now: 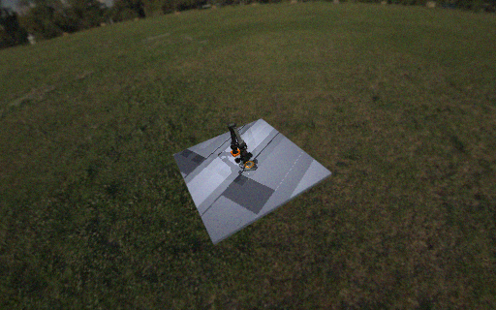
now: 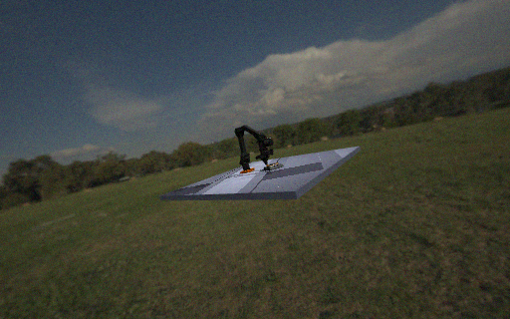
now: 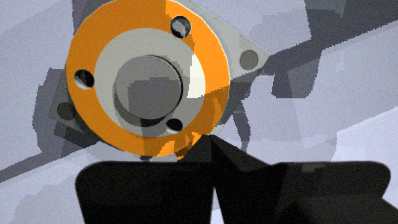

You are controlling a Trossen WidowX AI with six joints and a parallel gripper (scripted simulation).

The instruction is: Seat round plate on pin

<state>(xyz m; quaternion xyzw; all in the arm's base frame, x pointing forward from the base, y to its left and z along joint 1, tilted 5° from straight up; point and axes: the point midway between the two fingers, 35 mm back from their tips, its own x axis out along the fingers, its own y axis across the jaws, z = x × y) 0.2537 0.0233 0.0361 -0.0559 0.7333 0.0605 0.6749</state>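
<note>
Now: gripper tip 3 cm to the right of the round plate, 1 cm short of it and 1 cm above it. From my gripper tip the other things lie so: square grey base (4 cm to the left, 3 cm ahead, 2 cm below).
</note>
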